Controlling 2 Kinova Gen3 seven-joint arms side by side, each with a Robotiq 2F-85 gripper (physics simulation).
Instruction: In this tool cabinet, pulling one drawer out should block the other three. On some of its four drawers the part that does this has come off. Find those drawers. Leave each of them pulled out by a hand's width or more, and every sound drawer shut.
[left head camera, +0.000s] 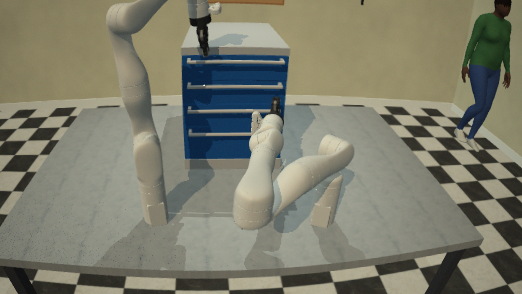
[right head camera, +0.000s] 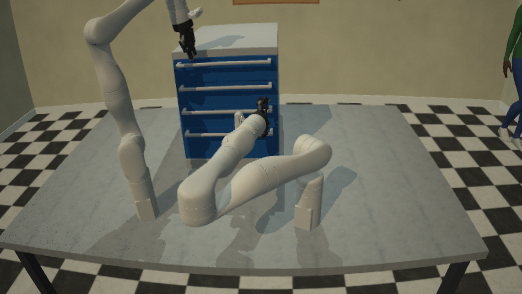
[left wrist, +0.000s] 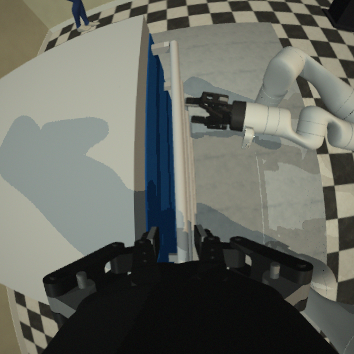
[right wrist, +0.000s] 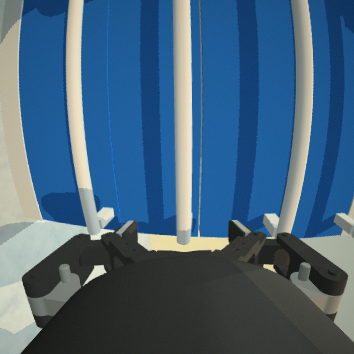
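The blue tool cabinet (left head camera: 235, 37) (right head camera: 240, 37) stands at the back with its four drawers looking shut. Their pale bar handles are the top handle (left head camera: 235, 62) (right head camera: 225, 63) (left wrist: 176, 125), second handle (left head camera: 235, 86) (right head camera: 225, 88) (right wrist: 304, 75), third handle (left head camera: 220, 110) (right head camera: 210, 111) (right wrist: 183, 100) and bottom handle (left head camera: 217, 134) (right head camera: 205, 134) (right wrist: 76, 100). My left gripper (left head camera: 205, 53) (right head camera: 191, 56) (left wrist: 176, 234) is open just above the top handle near its left end. My right gripper (right head camera: 266, 117) (left wrist: 187, 110) (right wrist: 182, 230) is open, with the third handle's right end between its spread fingers. My right arm hides part of the lower handles.
The cabinet stands on a grey table (left head camera: 400, 200) (right head camera: 400, 200). My right arm (left head camera: 255, 185) (right head camera: 200, 195) bends low in front of the cabinet. My left arm (left head camera: 135, 100) (right head camera: 112, 85) rises at the left. A person in green (left head camera: 485, 45) stands beyond the table at the right.
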